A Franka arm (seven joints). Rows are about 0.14 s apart.
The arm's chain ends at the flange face. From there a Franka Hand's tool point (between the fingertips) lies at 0.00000 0.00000 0.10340 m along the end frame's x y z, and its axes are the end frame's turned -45 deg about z.
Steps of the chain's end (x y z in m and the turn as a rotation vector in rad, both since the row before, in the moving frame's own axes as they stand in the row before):
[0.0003 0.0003 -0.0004 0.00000 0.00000 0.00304]
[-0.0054 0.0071 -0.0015 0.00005 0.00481 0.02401]
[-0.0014 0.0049 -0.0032 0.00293 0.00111 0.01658]
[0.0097 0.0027 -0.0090 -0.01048 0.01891 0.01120]
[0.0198 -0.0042 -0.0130 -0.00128 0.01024 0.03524]
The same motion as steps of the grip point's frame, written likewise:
[0.0000 0.0004 -0.0004 0.00000 0.00000 0.00304]
[-0.0085 0.0016 -0.0015 -0.00337 0.00344 0.02401]
[-0.0042 0.0023 -0.0032 0.00129 0.00286 0.01658]
[0.0056 0.0109 -0.0090 -0.02078 0.00596 0.01120]
[0.0176 0.0119 -0.0130 -0.00815 0.00634 0.03524]

